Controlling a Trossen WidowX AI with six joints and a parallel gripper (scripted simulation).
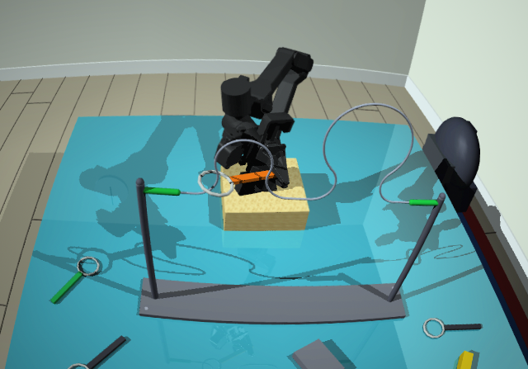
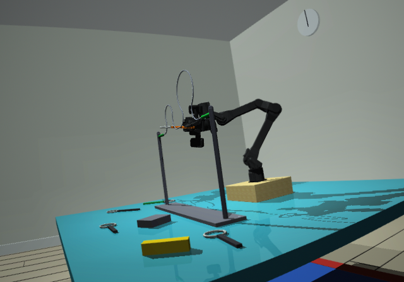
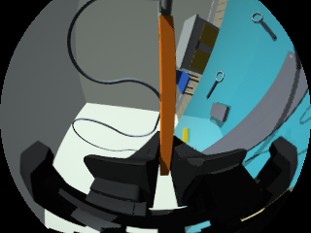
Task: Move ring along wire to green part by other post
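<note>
My gripper tip is 9 cm to the left of the ring with orange handle and 2 cm below it. From my gripper tip the other things lie so: grey block: 22 cm ahead, 8 cm to the left, 33 cm below; then yellow block: 33 cm ahead, 43 cm to the left, 33 cm below.
</note>
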